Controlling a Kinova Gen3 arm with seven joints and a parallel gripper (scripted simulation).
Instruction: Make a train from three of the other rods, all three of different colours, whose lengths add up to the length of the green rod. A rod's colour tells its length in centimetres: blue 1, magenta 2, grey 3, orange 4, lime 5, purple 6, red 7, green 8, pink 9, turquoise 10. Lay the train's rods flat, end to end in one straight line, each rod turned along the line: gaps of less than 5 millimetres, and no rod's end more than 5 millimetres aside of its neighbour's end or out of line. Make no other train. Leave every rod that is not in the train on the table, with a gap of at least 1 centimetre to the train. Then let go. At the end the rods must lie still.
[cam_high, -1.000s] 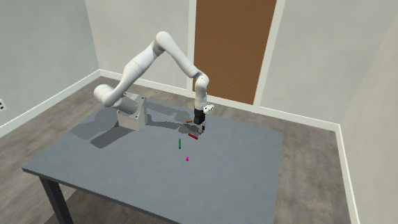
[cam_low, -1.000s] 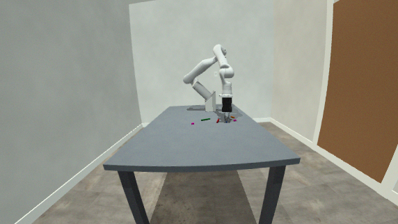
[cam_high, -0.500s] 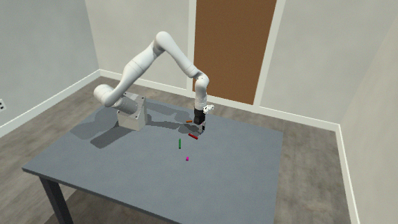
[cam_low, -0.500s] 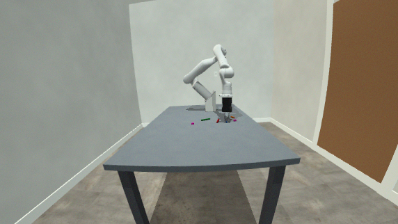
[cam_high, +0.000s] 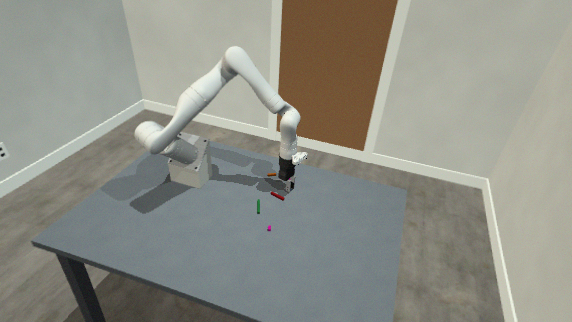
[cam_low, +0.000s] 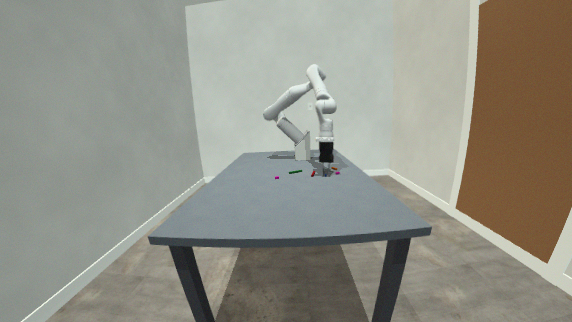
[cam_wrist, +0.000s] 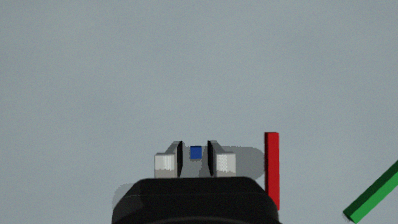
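My gripper is now 20 mm above the blue rod. From my hand the other things lie so: orange rod 120 mm behind, 70 mm to the left, 20 mm below; then red rod 60 mm to the right, 40 mm behind, 20 mm below; then grey rod 70 mm behind, 50 mm to the left, 20 mm below.
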